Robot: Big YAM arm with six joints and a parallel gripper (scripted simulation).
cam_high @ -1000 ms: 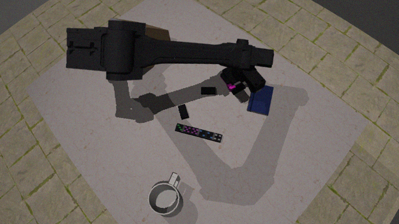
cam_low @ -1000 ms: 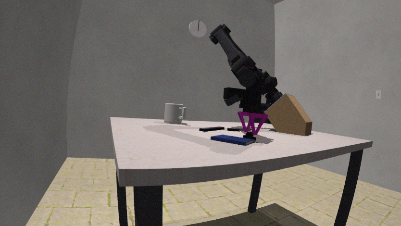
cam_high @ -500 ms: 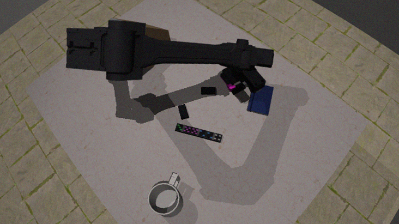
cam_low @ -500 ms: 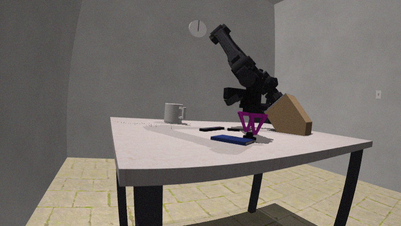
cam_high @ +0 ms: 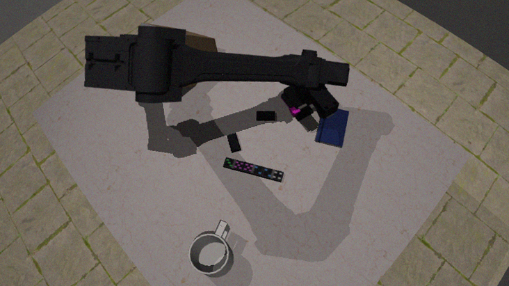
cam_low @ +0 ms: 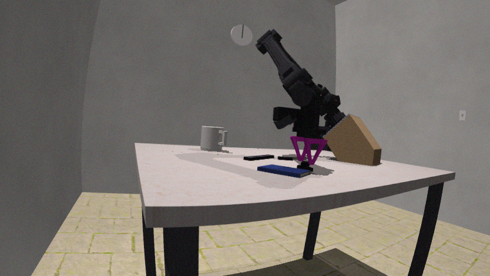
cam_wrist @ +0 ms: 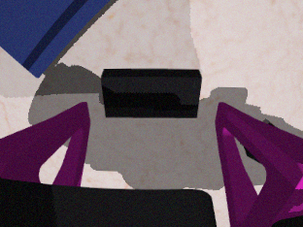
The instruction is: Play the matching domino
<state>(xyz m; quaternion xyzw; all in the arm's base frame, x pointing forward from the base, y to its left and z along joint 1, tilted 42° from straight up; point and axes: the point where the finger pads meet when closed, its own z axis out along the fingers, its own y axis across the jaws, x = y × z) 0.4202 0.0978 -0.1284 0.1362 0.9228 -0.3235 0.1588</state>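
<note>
Now: hand 20 mm above the domino. From my hand the other things lie so: blue book: 100 mm ahead, 20 mm below, 10 mm to the left; then mug: 470 mm to the right, 70 mm ahead, 10 mm above.
</note>
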